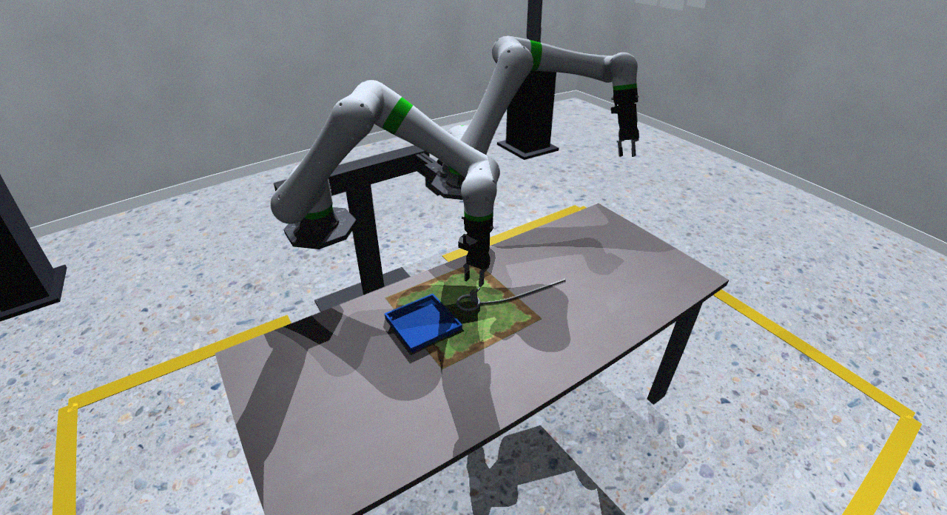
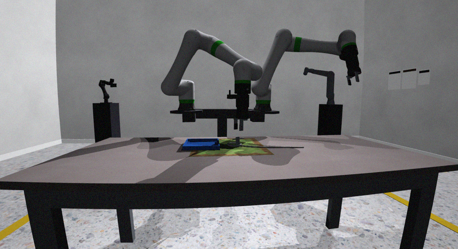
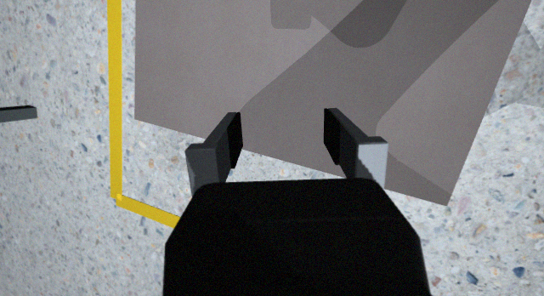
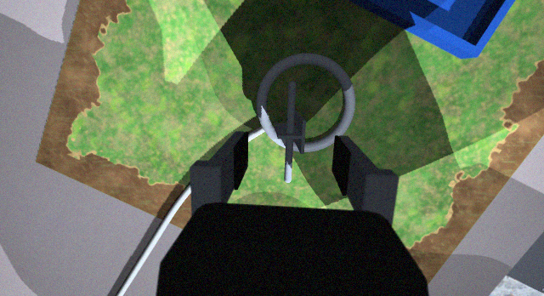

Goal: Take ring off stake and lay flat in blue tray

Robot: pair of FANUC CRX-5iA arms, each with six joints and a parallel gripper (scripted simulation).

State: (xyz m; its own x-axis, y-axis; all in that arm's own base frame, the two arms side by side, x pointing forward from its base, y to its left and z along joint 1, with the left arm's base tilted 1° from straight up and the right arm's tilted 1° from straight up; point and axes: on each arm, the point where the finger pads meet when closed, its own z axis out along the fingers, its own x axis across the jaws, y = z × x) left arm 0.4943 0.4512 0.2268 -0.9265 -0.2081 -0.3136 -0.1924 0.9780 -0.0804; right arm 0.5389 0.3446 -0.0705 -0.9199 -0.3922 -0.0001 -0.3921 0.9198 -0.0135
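Note:
The stake is 80 mm below my right hand. From my right hand the other things lie so: brown mat 10 mm ahead, 60 mm to the right, 120 mm below; blue tray 210 mm to the right, 100 mm below; grey ring 20 mm to the right, 100 mm below.

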